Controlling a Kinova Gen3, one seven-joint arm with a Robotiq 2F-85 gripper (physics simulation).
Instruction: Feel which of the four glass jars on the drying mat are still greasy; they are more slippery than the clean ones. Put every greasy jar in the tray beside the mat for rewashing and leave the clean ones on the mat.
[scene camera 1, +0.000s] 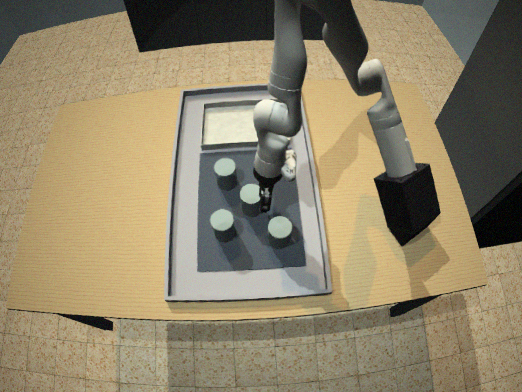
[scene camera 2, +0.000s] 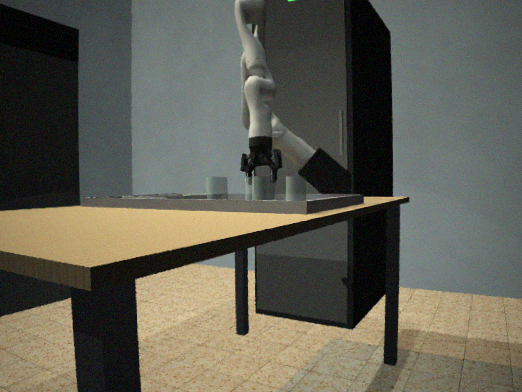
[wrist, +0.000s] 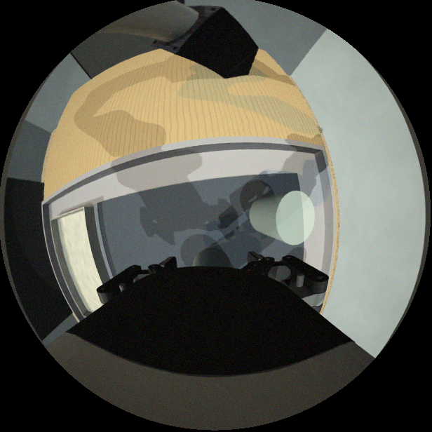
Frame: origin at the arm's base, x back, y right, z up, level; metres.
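Seen in the pictures: gripper, fingertip midpoint: (scene camera 2: 261, 183); arm's base at its link origin: (scene camera 1: 401, 171) (scene camera 2: 308, 160).
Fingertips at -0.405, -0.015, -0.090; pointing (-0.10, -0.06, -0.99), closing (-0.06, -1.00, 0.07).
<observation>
Pixels of each thing's middle, then the offset from my fingertips to it, as dx, dy, dz. "*": a spot on its surface instead. Level surfaces: height alone.
- dark mat at its surface level: dz -0.064
- back-left jar at the middle of its body: (scene camera 1: 226, 174) (scene camera 2: 217, 190) -0.108, +0.095, -0.021
- middle jar at the middle of its body: (scene camera 1: 251, 200) (scene camera 2: 255, 190) -0.033, +0.001, -0.021
- front-left jar at the middle of its body: (scene camera 1: 223, 226) (scene camera 2: 263, 191) -0.116, -0.076, -0.021
- front-right jar at the middle of its body: (scene camera 1: 279, 233) (scene camera 2: 296, 189) +0.040, -0.105, -0.021
- cream-floored tray at the middle of its body: (scene camera 1: 244, 122) (scene camera 2: 174, 199) -0.049, +0.330, -0.052
- raised grey rim at a spot on its surface: (scene camera 2: 200, 203) (scene camera 1: 168, 205) * -0.293, +0.012, -0.049
- wooden table at its surface level: dz -0.069
Four pale green glass jars stand upright on the dark mat (scene camera 1: 210, 259) (wrist: 127, 242): a back-left jar (scene camera 1: 225, 168) (scene camera 2: 216, 188), a middle jar (scene camera 1: 250, 194) (wrist: 210, 257), a front-left jar (scene camera 1: 222, 221) (scene camera 2: 263, 188) and a front-right jar (scene camera 1: 280, 228) (scene camera 2: 296, 188) (wrist: 295, 218). My gripper (scene camera 1: 265, 206) (scene camera 2: 261, 177) (wrist: 211, 262) is open and empty, pointing down at the middle jar, its fingertips at about jar-top height. In the wrist view that jar shows between the fingers, partly hidden by the gripper body. The cream-floored tray (scene camera 1: 203, 127) (wrist: 92, 240) stands behind the mat, partly hidden by my arm.
A raised grey rim (scene camera 1: 172, 200) (scene camera 2: 200, 203) (wrist: 180, 154) surrounds the mat and tray on the wooden table (scene camera 1: 100, 200) (scene camera 2: 100, 230) (wrist: 190, 115). A small whitish object (scene camera 1: 289, 164) shows beside my wrist. The black arm base (scene camera 1: 407, 205) (scene camera 2: 325, 172) (wrist: 220, 42) stands at the right.
</observation>
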